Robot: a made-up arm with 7 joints.
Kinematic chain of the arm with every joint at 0, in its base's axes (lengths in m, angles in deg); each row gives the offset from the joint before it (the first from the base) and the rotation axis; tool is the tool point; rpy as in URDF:
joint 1: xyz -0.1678 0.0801 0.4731 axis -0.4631 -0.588 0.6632
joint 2: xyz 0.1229 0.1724 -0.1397 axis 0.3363 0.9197 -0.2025
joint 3: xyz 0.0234 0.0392 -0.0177 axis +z
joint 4: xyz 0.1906 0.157 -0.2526 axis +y
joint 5: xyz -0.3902 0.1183 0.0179 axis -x
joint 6: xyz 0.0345 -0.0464 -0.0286 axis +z
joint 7: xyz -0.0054 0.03 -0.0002 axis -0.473 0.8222 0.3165
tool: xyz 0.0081 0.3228 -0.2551 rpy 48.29 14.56 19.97
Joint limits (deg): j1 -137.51..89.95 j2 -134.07..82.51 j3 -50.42..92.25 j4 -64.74..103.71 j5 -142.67..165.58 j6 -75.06..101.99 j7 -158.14..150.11
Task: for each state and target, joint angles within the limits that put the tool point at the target. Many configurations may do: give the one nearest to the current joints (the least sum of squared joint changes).
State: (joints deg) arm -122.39 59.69 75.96 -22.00 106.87 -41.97 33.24
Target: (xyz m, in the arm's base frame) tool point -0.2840 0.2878 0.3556
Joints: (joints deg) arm -104.84 48.77 73.59 16.53 137.00 -19.39 47.32
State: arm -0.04 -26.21 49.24 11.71 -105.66 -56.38 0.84
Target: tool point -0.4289 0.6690 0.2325
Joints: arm -0.68 -15.51 56.40 13.67 -98.54 -50.38 11.97
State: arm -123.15 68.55 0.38 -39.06 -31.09 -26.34 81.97
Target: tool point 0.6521 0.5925 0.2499
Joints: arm -88.88 50.92 -31.36 -31.47 -53.08 -71.84 83.73
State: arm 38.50 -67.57 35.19 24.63 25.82 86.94 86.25
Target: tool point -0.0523 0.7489 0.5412
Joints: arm 20.78 -54.25 33.26 74.66 55.15 99.57 109.18
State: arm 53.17 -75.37 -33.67 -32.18 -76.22 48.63 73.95
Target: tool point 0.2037 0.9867 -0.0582
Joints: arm 65.37 -98.33 -50.42 2.04 -78.96 45.06 70.52
